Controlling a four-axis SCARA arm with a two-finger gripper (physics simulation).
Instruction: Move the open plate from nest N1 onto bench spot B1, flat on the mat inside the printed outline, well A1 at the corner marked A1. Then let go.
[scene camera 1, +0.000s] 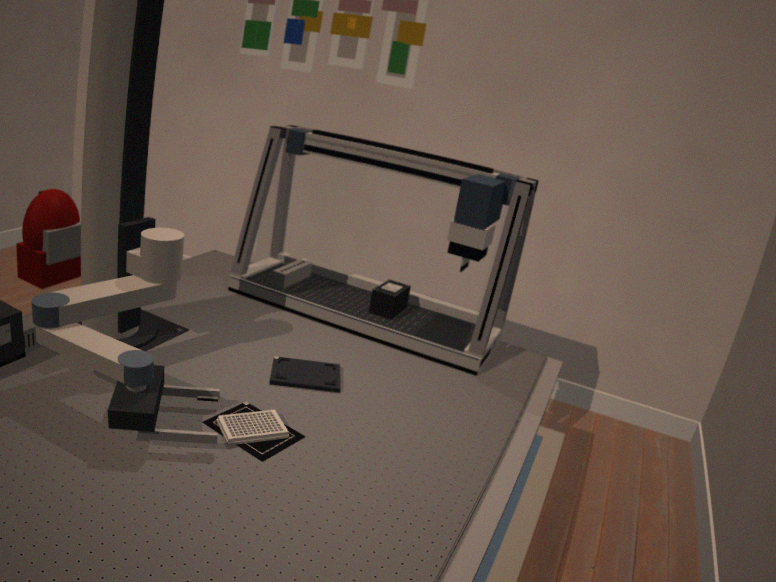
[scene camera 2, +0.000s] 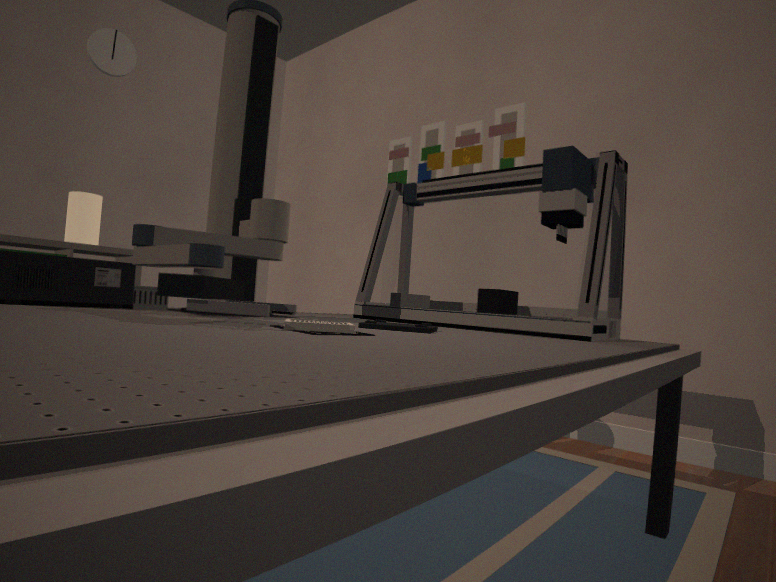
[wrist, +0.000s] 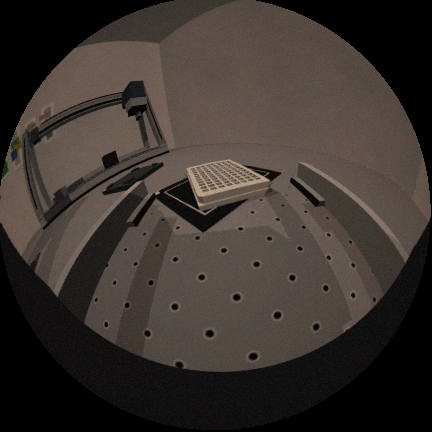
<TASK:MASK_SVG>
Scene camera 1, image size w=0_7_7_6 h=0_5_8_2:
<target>my gripper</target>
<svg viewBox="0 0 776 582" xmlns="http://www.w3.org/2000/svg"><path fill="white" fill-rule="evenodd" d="M117 381L108 407L108 425L110 429L138 431L139 439L217 444L218 433L156 429L155 426L162 395L191 397L201 401L218 402L220 389L164 385L164 366L154 365L154 379L147 385L135 387Z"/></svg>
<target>white well plate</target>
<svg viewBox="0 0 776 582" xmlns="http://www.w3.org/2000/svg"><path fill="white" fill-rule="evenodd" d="M289 431L275 410L220 415L216 419L227 445L289 438Z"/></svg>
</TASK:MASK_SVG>
